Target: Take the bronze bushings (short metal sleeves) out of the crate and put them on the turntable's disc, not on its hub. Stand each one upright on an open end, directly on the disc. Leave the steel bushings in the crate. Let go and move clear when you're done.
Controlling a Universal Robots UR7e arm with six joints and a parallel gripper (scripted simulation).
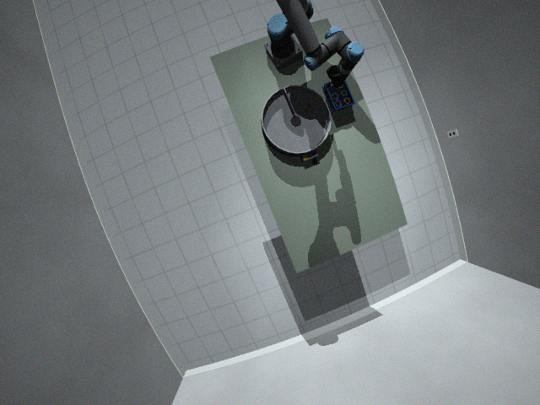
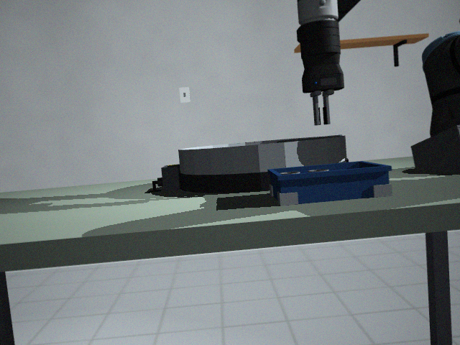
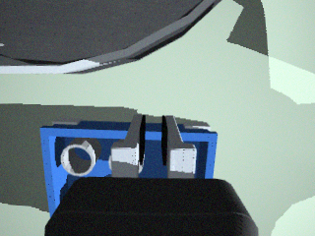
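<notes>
Right now the crate is 10 mm ahead of my hand, 100 mm to the left of it and 120 mm below it. The rest, counted from my hand: turntable disc (140 mm ahead, 220 mm to the right, 90 mm below).
</notes>
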